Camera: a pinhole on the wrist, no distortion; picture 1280 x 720 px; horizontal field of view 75.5 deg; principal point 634.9 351.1 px. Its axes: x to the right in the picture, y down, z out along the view. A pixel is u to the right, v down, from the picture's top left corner.
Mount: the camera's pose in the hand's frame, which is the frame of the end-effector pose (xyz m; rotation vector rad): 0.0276 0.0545 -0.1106 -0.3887 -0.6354 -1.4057
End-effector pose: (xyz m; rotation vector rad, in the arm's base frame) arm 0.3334 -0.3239 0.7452 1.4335 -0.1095 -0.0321
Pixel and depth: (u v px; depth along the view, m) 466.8 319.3 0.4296
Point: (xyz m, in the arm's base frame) 0.2322 -0.4302 1.1397
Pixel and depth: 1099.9 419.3 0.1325
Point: 0.3438 -0.3540 0.8284
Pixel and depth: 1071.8 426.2 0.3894
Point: 0.2980 -0.6246 0.9203
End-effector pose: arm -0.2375 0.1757 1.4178 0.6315 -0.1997 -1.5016
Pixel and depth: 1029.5 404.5 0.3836
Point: -0.2634 0.0963 1.7444
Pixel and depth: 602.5 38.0 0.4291
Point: -0.0902 0.3099 1.7838
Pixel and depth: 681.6 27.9 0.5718
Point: -0.1308 0.3527 1.9355
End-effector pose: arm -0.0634 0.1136 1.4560 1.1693 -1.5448 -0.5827
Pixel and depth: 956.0 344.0 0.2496
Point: -0.2449 0.1498 1.5116
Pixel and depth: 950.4 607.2 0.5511
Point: -0.5843 0.0233 1.5610
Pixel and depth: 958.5 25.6 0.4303
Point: -0.4172 0.3010 1.3967
